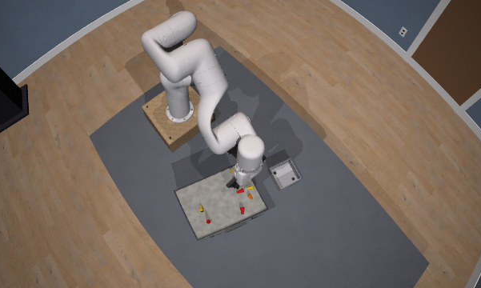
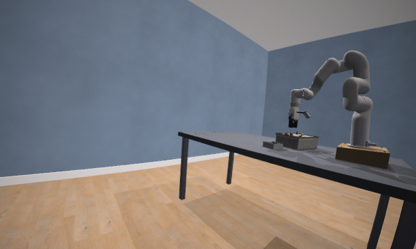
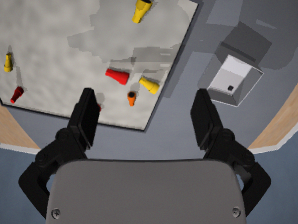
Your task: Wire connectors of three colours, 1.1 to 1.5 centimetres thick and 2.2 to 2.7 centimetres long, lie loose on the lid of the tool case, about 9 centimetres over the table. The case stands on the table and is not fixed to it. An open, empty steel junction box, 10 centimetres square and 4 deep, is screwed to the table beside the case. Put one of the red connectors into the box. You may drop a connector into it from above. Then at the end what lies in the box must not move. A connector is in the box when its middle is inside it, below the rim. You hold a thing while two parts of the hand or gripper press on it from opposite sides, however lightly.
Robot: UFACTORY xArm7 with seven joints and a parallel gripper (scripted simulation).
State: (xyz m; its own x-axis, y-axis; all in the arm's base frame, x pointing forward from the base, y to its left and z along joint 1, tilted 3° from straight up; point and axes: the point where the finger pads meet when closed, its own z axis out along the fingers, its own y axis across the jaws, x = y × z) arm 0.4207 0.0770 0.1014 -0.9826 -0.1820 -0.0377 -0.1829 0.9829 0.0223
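The orange connector is 7 cm below my hand, 6 cm ahead of it and 1 cm to the right of it. Round my hand: tool case (12 cm to the right, 10 cm below, 2 cm ahead).
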